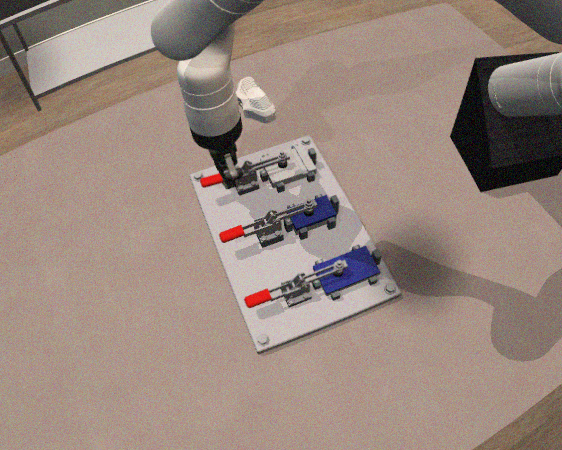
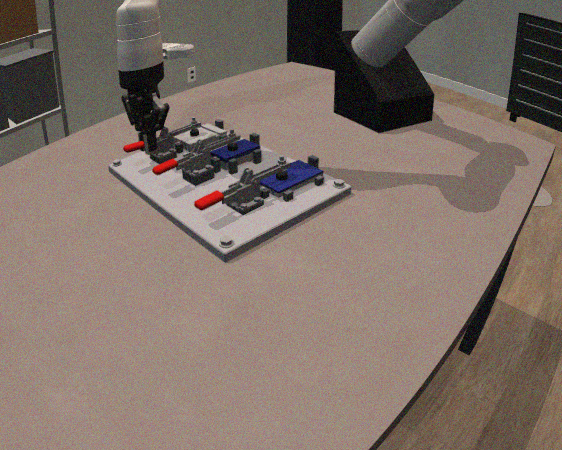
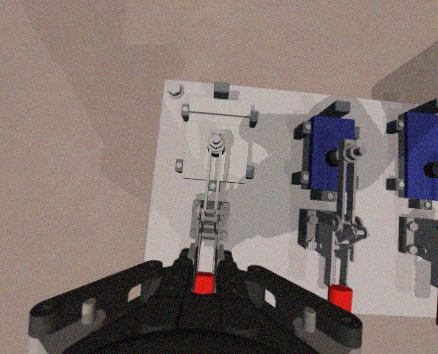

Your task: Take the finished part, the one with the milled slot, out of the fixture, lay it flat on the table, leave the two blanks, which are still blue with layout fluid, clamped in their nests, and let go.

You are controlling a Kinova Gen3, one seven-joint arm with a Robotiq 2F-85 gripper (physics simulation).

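Frame: origin at the arm's base, x back, y left, z down, level; centimetres.
Seen in the pictures: gripper, fingertip midpoint: (image 1: 229, 181) (image 2: 148, 151) (image 3: 206, 254); arm's base, origin of the base link: (image 1: 509, 90) (image 2: 369, 51).
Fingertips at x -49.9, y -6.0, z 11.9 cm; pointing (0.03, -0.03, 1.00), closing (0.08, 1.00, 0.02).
Note:
Pixels of each thing's middle, then the offset from my fingertips to it.
- finished part, body centre: (image 3: 217, 141) (image 1: 288, 165) (image 2: 199, 137) dx +10.7, dy -0.5, dz +1.0 cm
- fixture plate, body centre: (image 3: 312, 197) (image 2: 214, 175) (image 1: 287, 231) dx +6.4, dy +10.7, dz +3.1 cm
- red handle, body centre: (image 3: 205, 266) (image 2: 145, 143) (image 1: 225, 176) dx -0.4, dy +0.0, dz -1.7 cm
- middle blue blank, body centre: (image 3: 327, 155) (image 2: 235, 153) (image 1: 311, 214) dx +10.7, dy +10.5, dz +0.8 cm
- far-end blue blank, body centre: (image 2: 289, 177) (image 1: 346, 270) (image 3: 425, 156) dx +12.2, dy +21.5, dz +1.3 cm
The finished part (image 1: 275, 175) (image 2: 212, 132) (image 3: 197, 145), pale metal with a slot across it, lies in the end nest of the fixture plate (image 1: 280, 330) (image 2: 195, 220) (image 3: 280, 280). Its toggle clamp's arm reaches over it, with the spindle down on its top. My gripper (image 1: 229, 181) (image 2: 151, 145) (image 3: 206, 254) is shut on this clamp's lever, by the red handle (image 1: 211, 180) (image 2: 133, 146) (image 3: 204, 283). The middle blue blank (image 1: 320, 216) (image 2: 245, 150) (image 3: 325, 135) and the far-end blue blank (image 1: 362, 267) (image 2: 303, 173) (image 3: 420, 145) sit in their nests under clamp arms.
The other two clamps' red handles (image 1: 231, 233) (image 1: 258, 298) stick out along the plate's same side. A black pedestal (image 1: 510, 145) (image 2: 385, 95) stands on the table past the nest side. A white ribbed object (image 1: 255, 98) (image 2: 178, 48) shows behind the arm.

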